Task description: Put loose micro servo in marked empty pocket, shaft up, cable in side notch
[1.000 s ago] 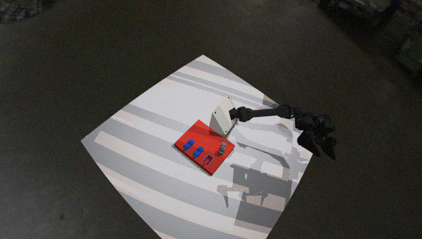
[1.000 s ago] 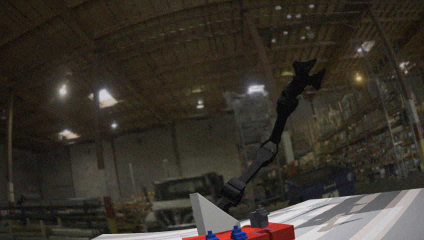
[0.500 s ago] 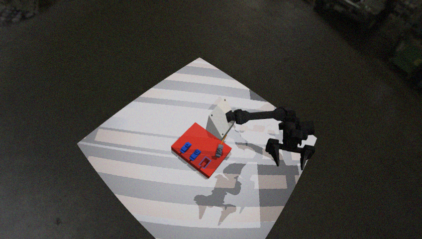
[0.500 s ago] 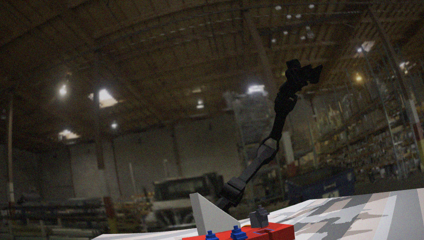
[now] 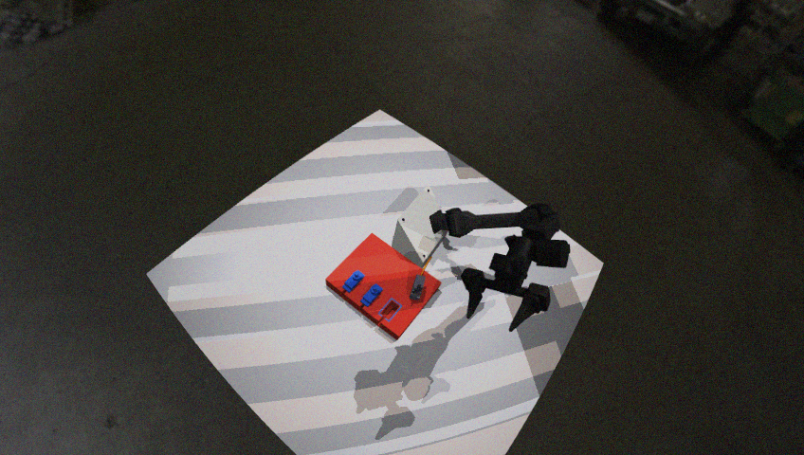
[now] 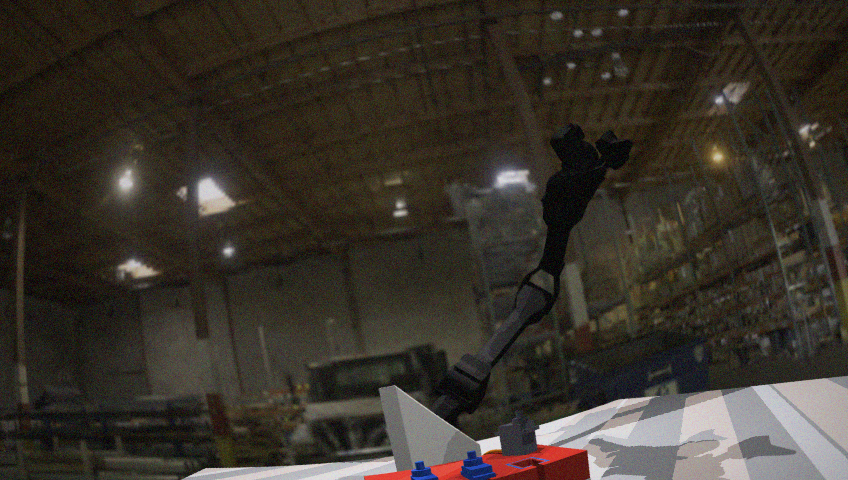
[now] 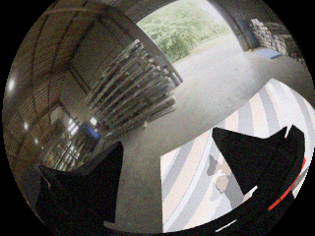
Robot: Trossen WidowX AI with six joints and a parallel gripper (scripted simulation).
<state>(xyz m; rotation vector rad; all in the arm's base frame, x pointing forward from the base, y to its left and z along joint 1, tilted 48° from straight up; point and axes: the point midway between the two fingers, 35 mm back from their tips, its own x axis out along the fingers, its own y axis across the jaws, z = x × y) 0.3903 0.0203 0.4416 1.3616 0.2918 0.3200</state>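
The red deck is 13 cm behind my gripper tip, 33 cm to the right of it and 45 cm below it.
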